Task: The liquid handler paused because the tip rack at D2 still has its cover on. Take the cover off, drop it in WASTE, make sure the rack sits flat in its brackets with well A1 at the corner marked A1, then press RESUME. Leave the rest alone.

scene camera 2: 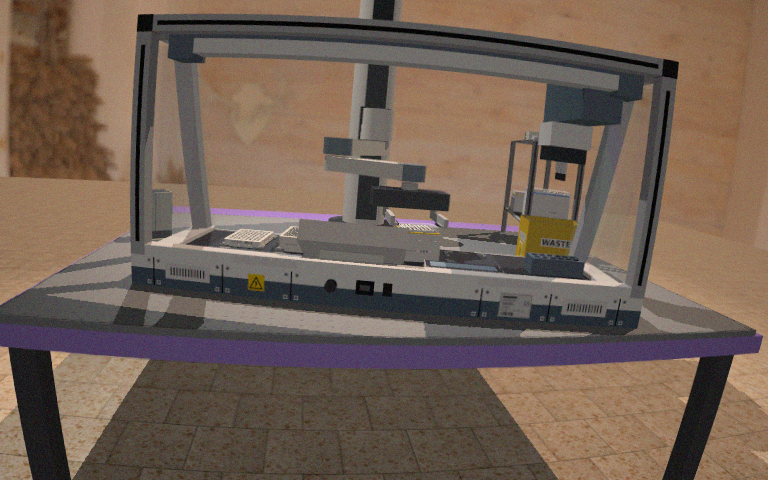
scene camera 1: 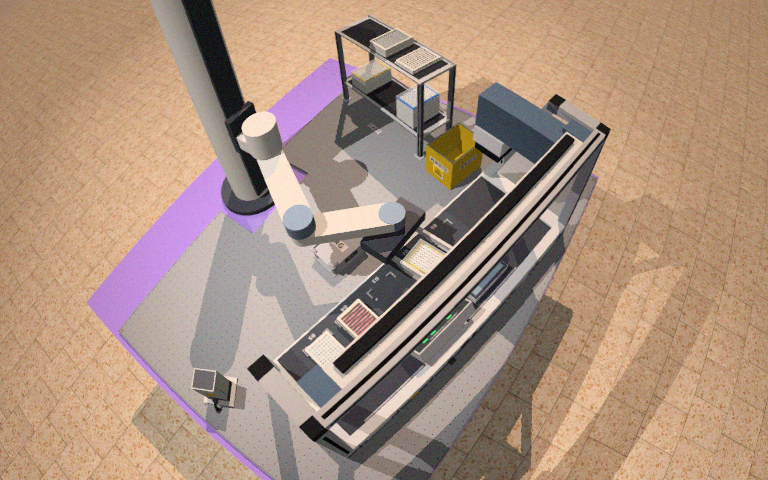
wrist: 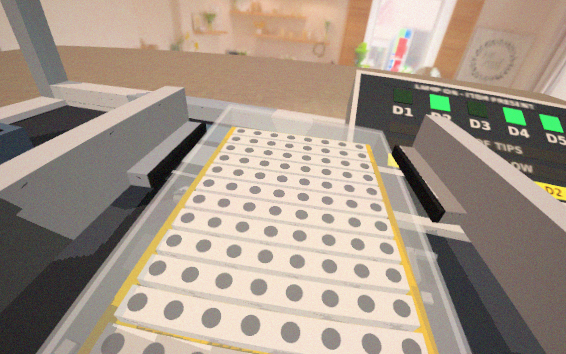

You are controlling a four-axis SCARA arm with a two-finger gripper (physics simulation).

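Pixels of known places: gripper, fingertip midpoint: [scene camera 2: 419,222] [wrist: 301,121]; arm's base at its link origin: [scene camera 1: 253,187].
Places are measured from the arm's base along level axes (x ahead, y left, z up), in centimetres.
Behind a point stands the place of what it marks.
Observation:
The tip rack [scene camera 1: 424,257] @(x 70.0, y 2.6, z 13.6 cm) [scene camera 2: 417,227] [wrist: 275,210] @(x 71.1, y 3.1, z 13.7 cm) at D2 is white with yellow edges. Its clear cover [wrist: 312,122] @(x 77.6, y 1.6, z 14.3 cm) surrounds it in the wrist view. My gripper [scene camera 1: 408,244] [scene camera 2: 415,219] @(x 75.7, y 2.4, z 14.9 cm) [wrist: 301,121] @(x 75.7, y 2.4, z 14.9 cm) is open, with one finger on each side of the covered rack and nothing clamped. The yellow WASTE bin [scene camera 1: 453,161] @(x 55.1, y 46.6, z 1.7 cm) [scene camera 2: 546,234] stands past the deck's far end in scene camera 1. The status panel [wrist: 372,120] @(x 83.0, y -3.6, z 12.9 cm) shows D2, D4 and D5 lit green, partly behind the right finger. The A1 mark and RESUME button cannot be made out.
A red-striped plate [scene camera 1: 358,318] @(x 63.7, y -20.7, z 8.0 cm) and a white plate [scene camera 1: 325,349] @(x 61.7, y -33.2, z 7.9 cm) sit at D4 and D5. The black front beam [scene camera 1: 453,257] @(x 85.0, y -13.2, z 52.3 cm) crosses over the deck. A blue-grey gantry head [scene camera 1: 518,121] @(x 79.5, y 30.1, z 49.5 cm) [scene camera 2: 580,104] hangs near WASTE. A shelf rack [scene camera 1: 420,121] @(x 44.2, y 41.8, z 19.8 cm) stands behind the bin.

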